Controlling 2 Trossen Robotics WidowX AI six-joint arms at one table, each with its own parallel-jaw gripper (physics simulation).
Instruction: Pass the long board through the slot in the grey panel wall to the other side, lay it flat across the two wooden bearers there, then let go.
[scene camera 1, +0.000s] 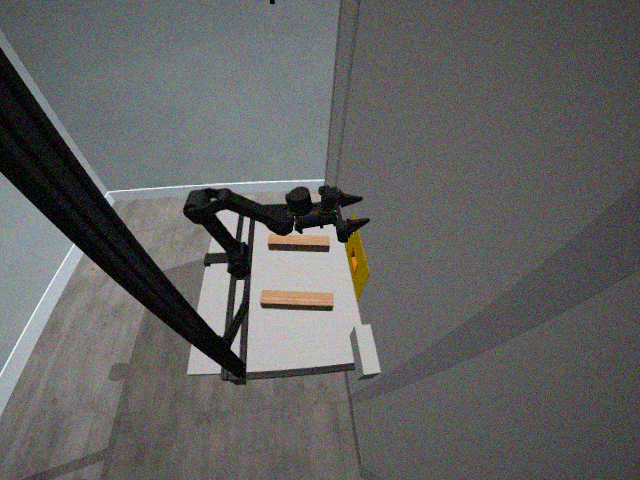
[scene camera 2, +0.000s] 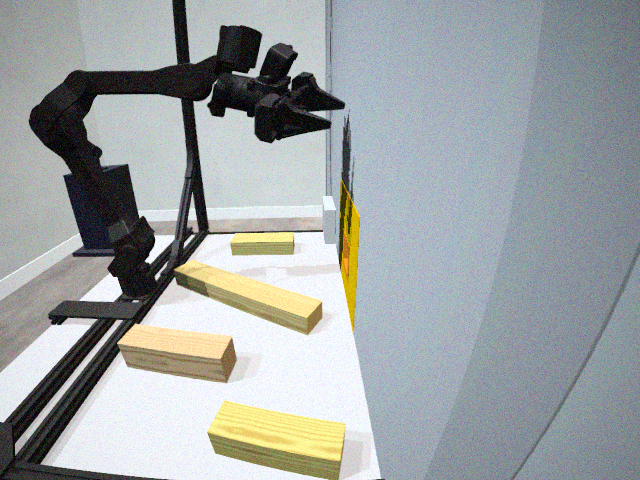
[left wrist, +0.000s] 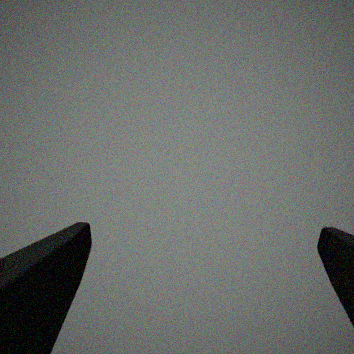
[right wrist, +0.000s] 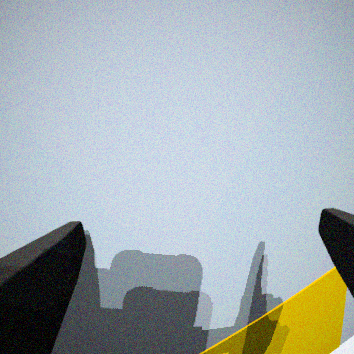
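Where they show: left gripper, fingertip midpoint: (scene camera 1: 366, 208) (left wrist: 206, 236); right gripper, fingertip midpoint: (scene camera 2: 338, 114) (right wrist: 203, 226); left arm's base at its link origin: (scene camera 1: 240, 272); right arm's base at its link origin: (scene camera 2: 139, 291).
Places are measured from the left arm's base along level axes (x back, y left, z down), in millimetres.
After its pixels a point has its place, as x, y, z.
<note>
The long wooden board (scene camera 2: 248, 294) {-669, 38, -19} lies flat and slantwise on the table in scene camera 2. The grey panel wall (scene camera 1: 491, 155) {-432, -303, -687} (scene camera 2: 439, 206) {-482, 358, -282} carries a yellow plate (scene camera 1: 360, 281) {-432, -119, -85} (scene camera 2: 352, 294) {-484, 84, -45} (right wrist: 317, 310) {-483, 77, -138} around the slot opening, where orange shows. Two wooden bearers lie apart on the other table in scene camera 1: an upper bearer (scene camera 1: 298, 242) {-232, 113, -28} and a lower bearer (scene camera 1: 297, 299) {-213, -140, -28}. My left gripper (scene camera 1: 365, 209) {-431, -1, -315} (left wrist: 206, 236) {-431, -1, -315} is open and empty, above the table by the wall. My right gripper (scene camera 2: 337, 115) {-505, 12, -328} (right wrist: 203, 226) {-505, 12, -328} is open and empty, facing the wall high above the board.
In scene camera 2, other blocks lie around the board: a short block (scene camera 2: 262, 243) {-677, -206, -15} behind it, a pinkish block (scene camera 2: 176, 352) {-743, 203, -30} and a yellow block (scene camera 2: 277, 438) {-591, 324, -25} in front. A pale block (scene camera 1: 366, 351) {-403, -352, -81} (scene camera 2: 329, 219) {-500, -270, -54} is at the wall. Black frame bars run along both tables.
</note>
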